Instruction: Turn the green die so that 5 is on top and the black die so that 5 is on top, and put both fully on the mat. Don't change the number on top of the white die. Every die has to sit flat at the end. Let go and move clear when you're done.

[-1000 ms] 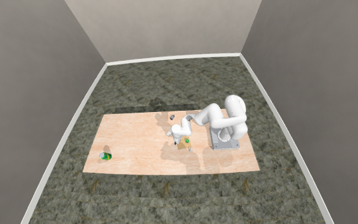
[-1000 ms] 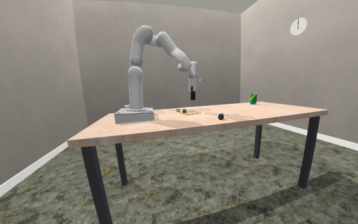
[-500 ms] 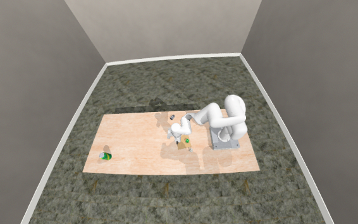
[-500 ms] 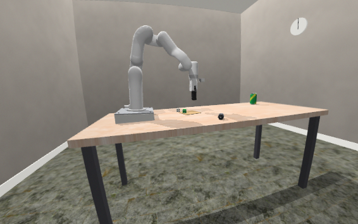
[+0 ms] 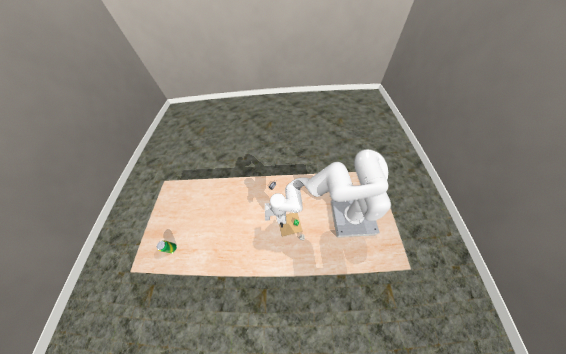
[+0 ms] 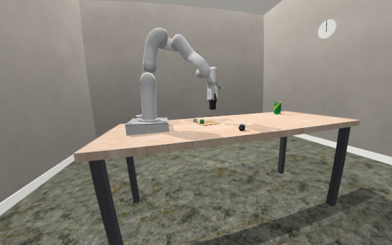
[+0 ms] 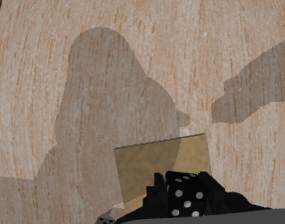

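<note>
My hand is 12 cm above the tan mat, 4 cm past it and 1 cm to the left of it. Also, from my hand: white die: 13 cm behind, 11 cm below, 7 cm to the left; green die: 11 cm below, 9 cm behind, 2 cm to the right; black die: 1 cm below.
</note>
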